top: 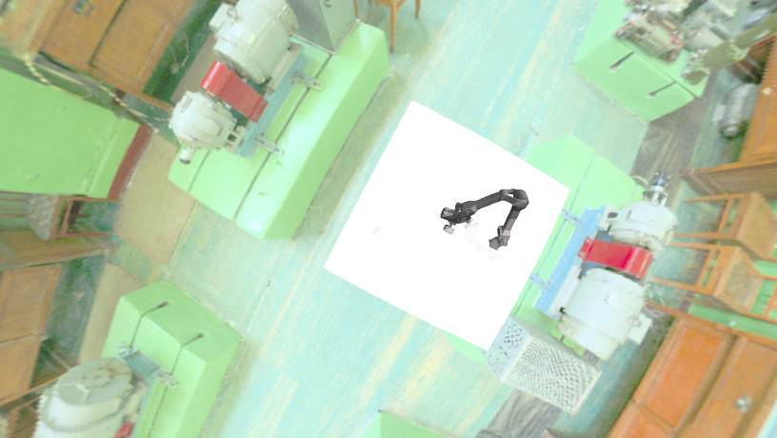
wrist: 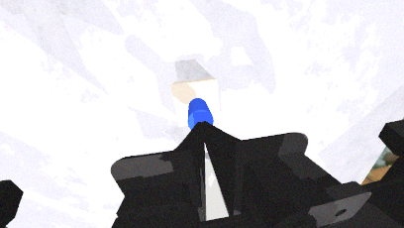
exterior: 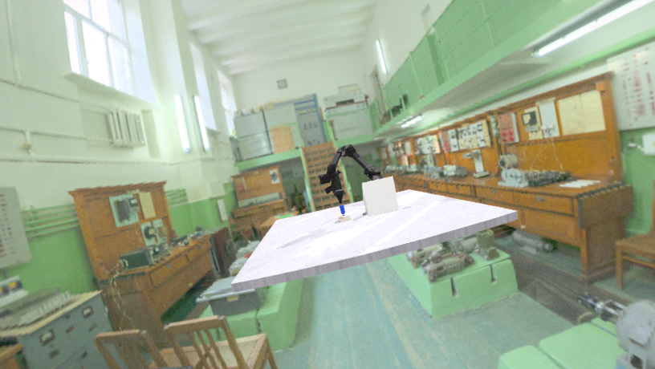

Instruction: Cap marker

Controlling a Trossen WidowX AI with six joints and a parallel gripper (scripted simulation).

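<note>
Now: gripper tip 4 cm above the blue cap. Also, from my gripper tip: beige holder block (10 cm below).
</note>
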